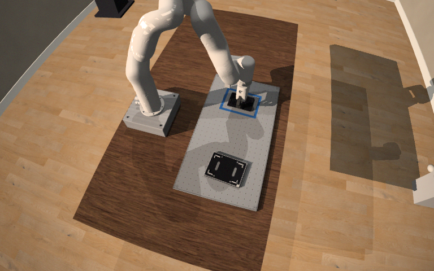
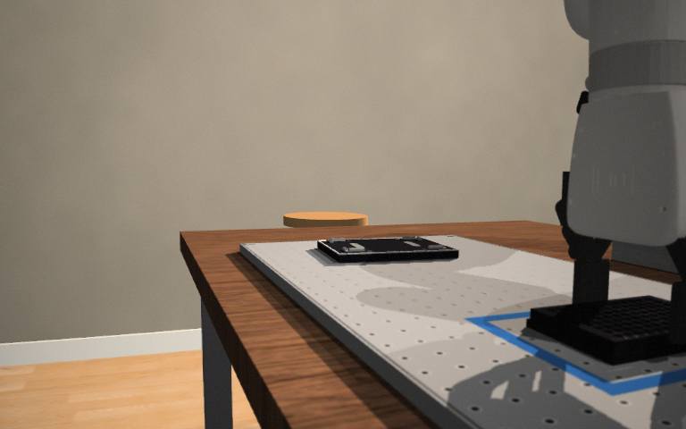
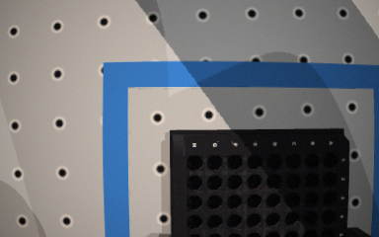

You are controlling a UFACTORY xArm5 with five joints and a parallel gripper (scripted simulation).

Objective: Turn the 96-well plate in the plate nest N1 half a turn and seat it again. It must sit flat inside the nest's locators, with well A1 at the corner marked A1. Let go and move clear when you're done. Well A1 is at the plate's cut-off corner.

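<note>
Now: hand 10 mm above the black 96-well plate. Also, from my hand: black plate nest (390 mm to the right, 10 mm below).
</note>
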